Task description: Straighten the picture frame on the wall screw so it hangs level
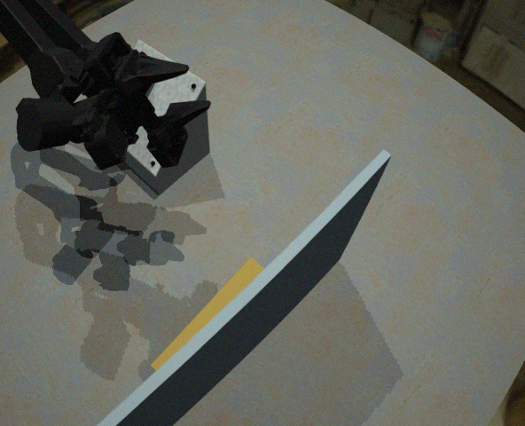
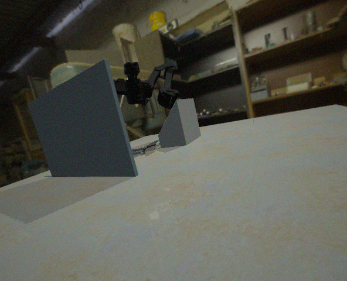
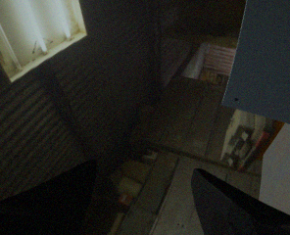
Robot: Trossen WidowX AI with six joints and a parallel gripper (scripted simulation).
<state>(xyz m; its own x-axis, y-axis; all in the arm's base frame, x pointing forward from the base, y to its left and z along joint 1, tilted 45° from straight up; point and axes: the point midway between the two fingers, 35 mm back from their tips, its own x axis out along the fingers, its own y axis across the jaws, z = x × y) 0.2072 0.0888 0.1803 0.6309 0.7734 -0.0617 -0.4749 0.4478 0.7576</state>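
My gripper tip is 19 cm short of the picture frame, 18 cm above it and 12 cm to the left of it. The rest, counted from my gripper tip: panel: 20 cm ahead, 18 cm below, 11 cm to the right.
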